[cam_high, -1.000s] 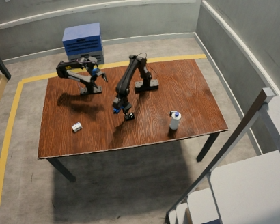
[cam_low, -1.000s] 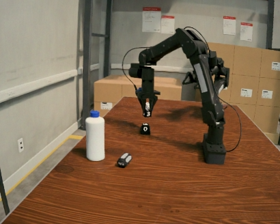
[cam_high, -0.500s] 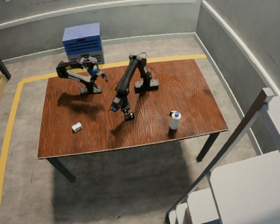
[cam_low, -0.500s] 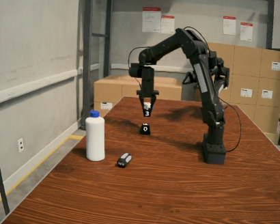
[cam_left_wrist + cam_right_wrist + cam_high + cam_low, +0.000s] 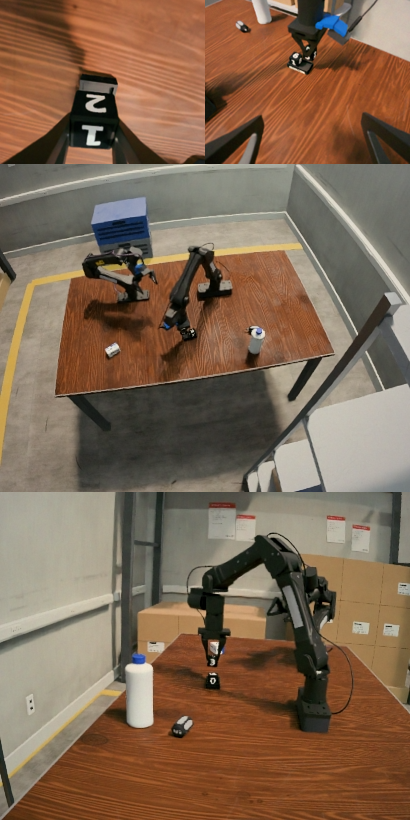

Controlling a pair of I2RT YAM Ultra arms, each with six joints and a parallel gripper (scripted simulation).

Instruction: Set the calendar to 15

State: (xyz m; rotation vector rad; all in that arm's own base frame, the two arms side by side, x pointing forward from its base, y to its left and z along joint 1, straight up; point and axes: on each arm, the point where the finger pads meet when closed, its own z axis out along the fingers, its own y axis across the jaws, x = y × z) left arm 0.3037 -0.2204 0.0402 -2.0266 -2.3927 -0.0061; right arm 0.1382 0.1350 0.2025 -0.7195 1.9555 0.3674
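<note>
My left hand is 10 mm past the black calendar tray, 30 mm to the right of it and 70 mm above it. Also, from my left hand: white bottle (100 mm ahead, 370 mm to the left).
</note>
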